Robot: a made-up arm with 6 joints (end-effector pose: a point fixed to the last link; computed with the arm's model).
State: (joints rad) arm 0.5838 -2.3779 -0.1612 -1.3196 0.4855 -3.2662
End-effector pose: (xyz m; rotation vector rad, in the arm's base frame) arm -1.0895 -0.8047 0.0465 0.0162 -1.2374 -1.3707
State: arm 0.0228 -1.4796 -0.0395 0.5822 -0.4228 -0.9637
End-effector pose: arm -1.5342 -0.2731 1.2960 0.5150 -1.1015 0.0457
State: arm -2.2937 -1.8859 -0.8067 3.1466 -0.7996 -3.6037
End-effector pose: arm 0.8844 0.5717 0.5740 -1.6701 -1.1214 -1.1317
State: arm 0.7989 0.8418 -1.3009 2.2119 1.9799 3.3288
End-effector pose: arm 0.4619 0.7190 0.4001 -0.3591 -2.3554 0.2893
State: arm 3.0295 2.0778 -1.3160 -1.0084 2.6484 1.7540
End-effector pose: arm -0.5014 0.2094 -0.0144 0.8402 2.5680 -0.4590
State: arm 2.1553 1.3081 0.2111 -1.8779 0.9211 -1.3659
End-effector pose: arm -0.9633 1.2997 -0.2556 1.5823 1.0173 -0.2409
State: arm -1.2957 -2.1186 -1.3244 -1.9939 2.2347 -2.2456
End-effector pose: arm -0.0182 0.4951 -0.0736 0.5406 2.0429 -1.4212
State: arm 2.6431 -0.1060 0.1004 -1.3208 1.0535 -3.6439
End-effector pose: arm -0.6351 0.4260 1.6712 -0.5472 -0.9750 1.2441
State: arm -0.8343 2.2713 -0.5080 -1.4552 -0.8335 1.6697
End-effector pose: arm 0.1270 -0.1890 -0.7560 1.9699 1.8410 0.2487
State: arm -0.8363 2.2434 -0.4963 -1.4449 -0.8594 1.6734
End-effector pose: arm 0.1442 -0.2131 -0.7605 1.9585 1.7895 0.2675
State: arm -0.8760 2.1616 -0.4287 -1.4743 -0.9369 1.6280
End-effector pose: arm 0.2030 -0.2864 -0.7967 1.9741 1.6023 0.1916
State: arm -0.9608 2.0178 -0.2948 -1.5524 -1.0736 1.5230
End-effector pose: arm 0.3116 -0.4549 -0.8465 2.0043 1.2367 0.0498
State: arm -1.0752 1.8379 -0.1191 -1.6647 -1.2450 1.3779
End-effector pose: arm 0.4311 -0.7413 -0.8456 2.0000 0.7464 -0.0514
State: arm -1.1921 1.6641 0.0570 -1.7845 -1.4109 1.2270
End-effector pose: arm 0.4958 -1.0825 -0.7496 1.9257 0.2758 -0.0502
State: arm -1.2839 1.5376 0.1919 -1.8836 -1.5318 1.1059
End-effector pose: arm 0.4910 -1.3543 -0.6083 1.8209 -0.0461 0.0090
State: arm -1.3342 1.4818 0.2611 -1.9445 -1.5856 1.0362
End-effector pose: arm 0.4653 -1.4860 -0.5236 1.7640 -0.1993 0.0434
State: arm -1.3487 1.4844 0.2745 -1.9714 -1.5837 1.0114
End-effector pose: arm 0.4535 -1.5037 -0.5258 1.7762 -0.2420 0.0268
